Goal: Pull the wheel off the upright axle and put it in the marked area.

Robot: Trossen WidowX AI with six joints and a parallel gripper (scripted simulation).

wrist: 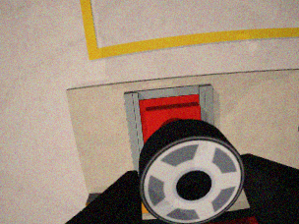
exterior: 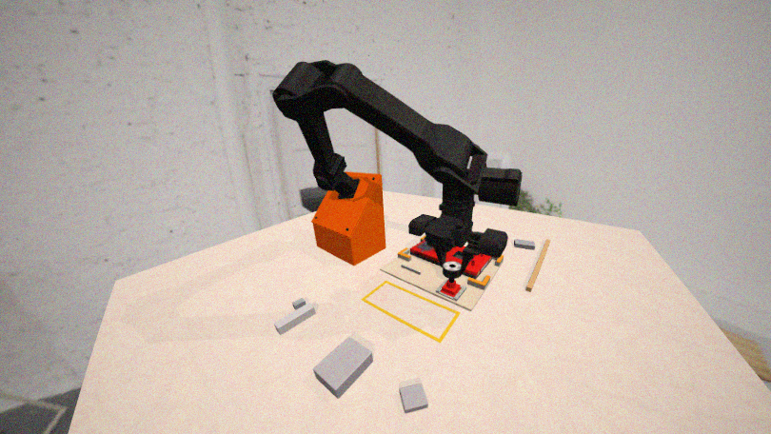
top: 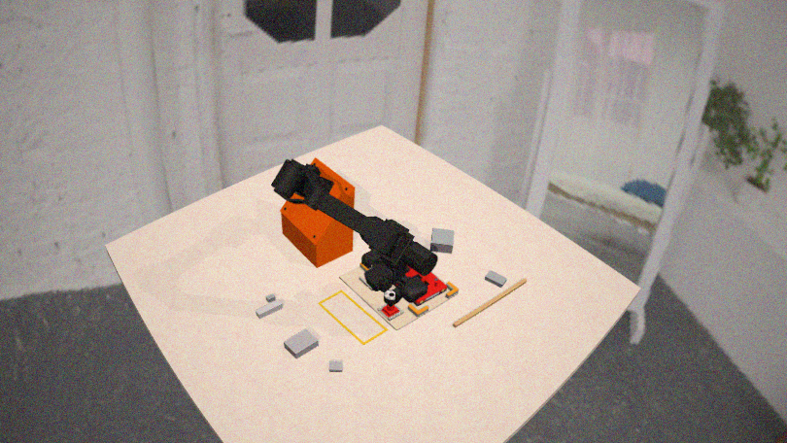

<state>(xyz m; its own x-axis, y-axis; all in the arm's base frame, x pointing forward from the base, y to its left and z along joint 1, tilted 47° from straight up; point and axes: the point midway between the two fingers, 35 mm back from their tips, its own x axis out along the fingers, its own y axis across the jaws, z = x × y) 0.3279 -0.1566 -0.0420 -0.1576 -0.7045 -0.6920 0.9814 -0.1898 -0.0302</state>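
The black axle is 20 mm below my gripper tip. From my gripper tip the other things lie so: wooden stick (190 mm ahead, 220 mm to the left, 50 mm below); black wheel (right at my gripper tip).
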